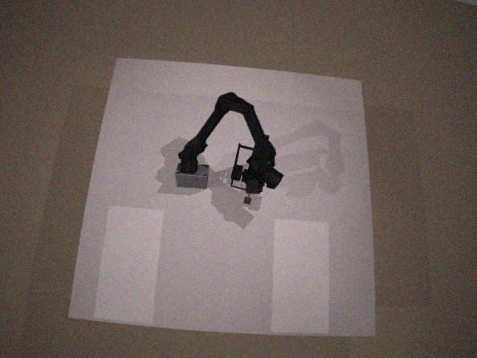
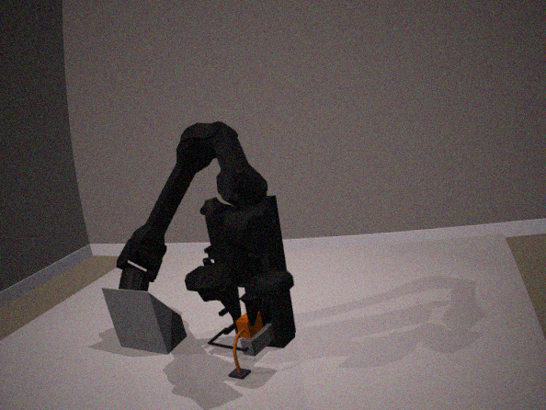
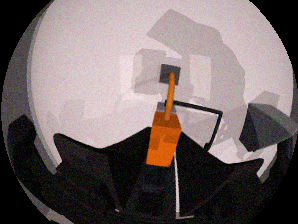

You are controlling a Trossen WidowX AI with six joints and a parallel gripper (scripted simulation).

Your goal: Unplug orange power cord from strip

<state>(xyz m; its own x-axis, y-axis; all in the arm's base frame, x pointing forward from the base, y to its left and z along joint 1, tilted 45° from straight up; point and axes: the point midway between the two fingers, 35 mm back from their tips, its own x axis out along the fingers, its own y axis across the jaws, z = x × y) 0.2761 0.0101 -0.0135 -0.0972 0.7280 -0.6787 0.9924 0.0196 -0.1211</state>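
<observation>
The orange plug is 30 mm to the left of my gripper tip.
</observation>
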